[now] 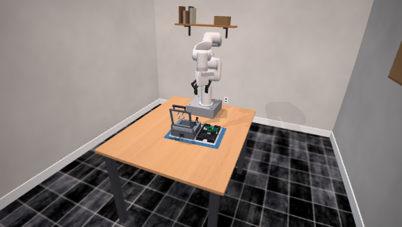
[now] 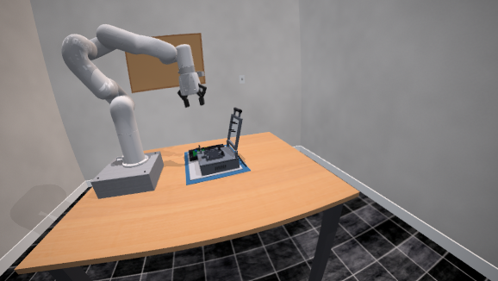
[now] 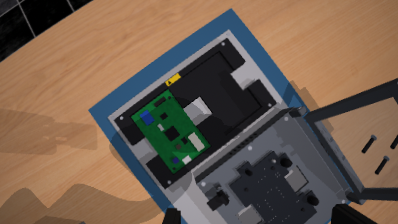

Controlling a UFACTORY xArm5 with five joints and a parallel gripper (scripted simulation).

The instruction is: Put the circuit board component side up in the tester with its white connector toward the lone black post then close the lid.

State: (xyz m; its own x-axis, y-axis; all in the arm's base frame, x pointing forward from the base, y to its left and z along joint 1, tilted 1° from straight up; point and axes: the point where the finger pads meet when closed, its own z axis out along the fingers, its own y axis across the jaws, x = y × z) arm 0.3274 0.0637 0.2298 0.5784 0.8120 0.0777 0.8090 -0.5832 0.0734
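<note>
Right now the green circuit board is 29 cm below my hand, 8 cm to the left of it and 1 cm behind it. Round my hand: clear-windowed lid 18 cm ahead, 13 cm below, 8 cm to the right; then tester 20 cm below, 8 cm ahead, 5 cm to the right.
</note>
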